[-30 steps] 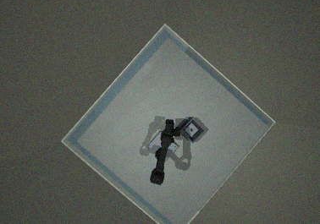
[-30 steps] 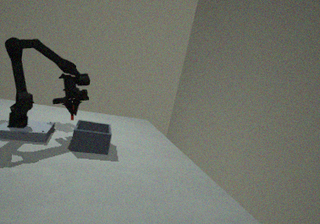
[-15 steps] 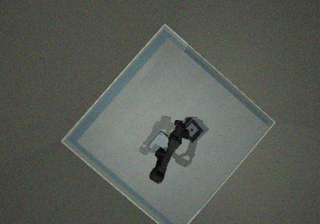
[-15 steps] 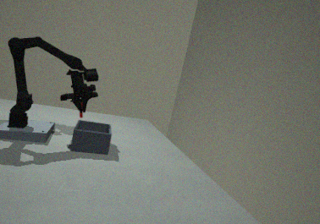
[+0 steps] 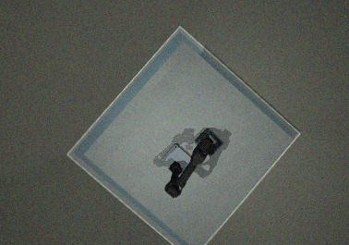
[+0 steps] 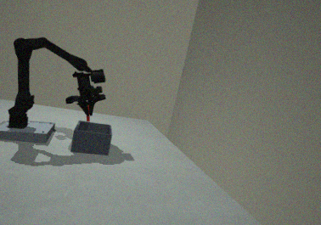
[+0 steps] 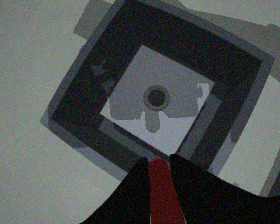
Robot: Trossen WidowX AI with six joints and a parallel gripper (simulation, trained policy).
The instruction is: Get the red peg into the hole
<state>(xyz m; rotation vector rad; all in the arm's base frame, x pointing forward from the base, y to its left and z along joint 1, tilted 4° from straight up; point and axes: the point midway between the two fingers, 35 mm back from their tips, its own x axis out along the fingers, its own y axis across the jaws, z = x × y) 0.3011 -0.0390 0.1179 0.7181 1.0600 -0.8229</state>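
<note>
Now: the red peg 10 mm to the left of my gripper tip, 10 mm behind it and 10 mm above it. The rest, counted from my gripper tip: grey box: 110 mm below, 50 mm to the right, 30 mm ahead.
</note>
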